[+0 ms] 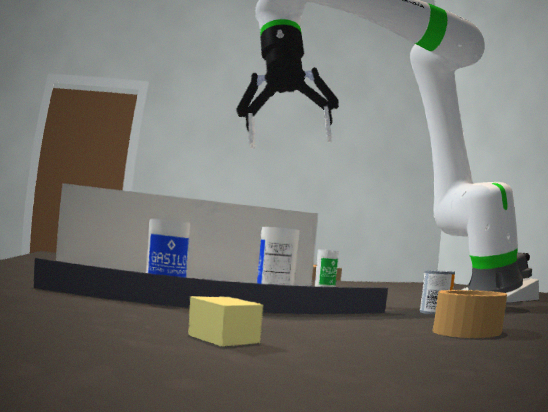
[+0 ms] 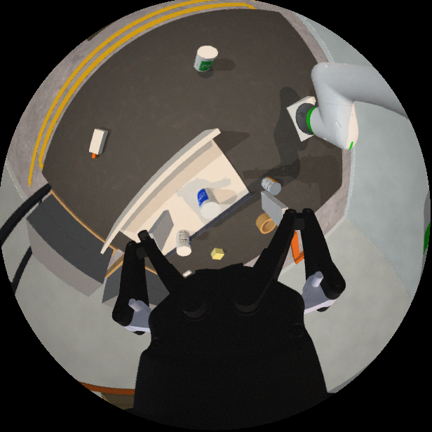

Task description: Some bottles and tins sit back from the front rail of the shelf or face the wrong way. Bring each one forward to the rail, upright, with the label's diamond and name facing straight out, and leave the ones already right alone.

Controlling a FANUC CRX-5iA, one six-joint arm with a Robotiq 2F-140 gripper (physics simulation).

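Places are measured from the arm's base along level axes (x ahead, y left, z up), in centimetres.
Pixels of known places: gripper, fingertip midpoint: (image 1: 291,142); arm's base, link origin: (image 1: 495,286).
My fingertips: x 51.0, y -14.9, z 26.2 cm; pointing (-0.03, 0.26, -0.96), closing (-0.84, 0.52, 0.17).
Observation:
For each thing: its top centre in the pictures, then the offset to it from my fingertips. "*": a spot on its surface instead.
- white bottle with a blue label, surface spot: (image 1: 168,250) * dx +26.4, dy +18.7, dz -21.8 cm
- dark front rail, top centre: (image 1: 220,280) dx +19.3, dy +20.3, dz -25.0 cm
- second white bottle, surface spot: (image 1: 279,256) * dx +7.1, dy +12.9, dz -21.3 cm
- green-labelled white container, top centre: (image 1: 328,250) dx -26.4, dy -24.9, dz -19.5 cm
- tin, top centre: (image 1: 440,271) dx -15.9, dy +26.5, dz -22.1 cm
- shelf's back board, surface spot: (image 1: 100,220) * dx +33.6, dy -9.9, dz -18.4 cm
- yellow block, top centre: (image 1: 226,300) dx +25.9, dy +39.4, dz -25.3 cm
- tan ring, top centre: (image 1: 473,292) dx -4.0, dy +44.2, dz -24.1 cm
My gripper (image 1: 290,142) (image 2: 215,208) is open and empty, high above the shelf (image 2: 227,172). A white bottle with a blue label (image 1: 168,250) (image 2: 183,242) stands upright close behind the dark front rail (image 1: 210,292) (image 2: 225,212), diamond and "GASILO" lettering facing out. A second white bottle (image 1: 279,256) (image 2: 207,202) stands upright, set back from the rail; its text panel faces out and its blue label is turned to the left and back. A green-labelled white container (image 1: 328,268) (image 2: 205,58) stands on the table behind the shelf. A tin (image 1: 437,291) (image 2: 271,185) stands right of the shelf, barcode panel showing.
The shelf's back board (image 1: 100,220) (image 2: 165,185) rises behind the bottles. A yellow block (image 1: 225,320) (image 2: 217,253) lies before the rail. A tan ring (image 1: 469,314) (image 2: 259,224) is beside the tin. A white box (image 2: 98,141) lies behind the shelf. The robot base (image 2: 302,120) stands at right.

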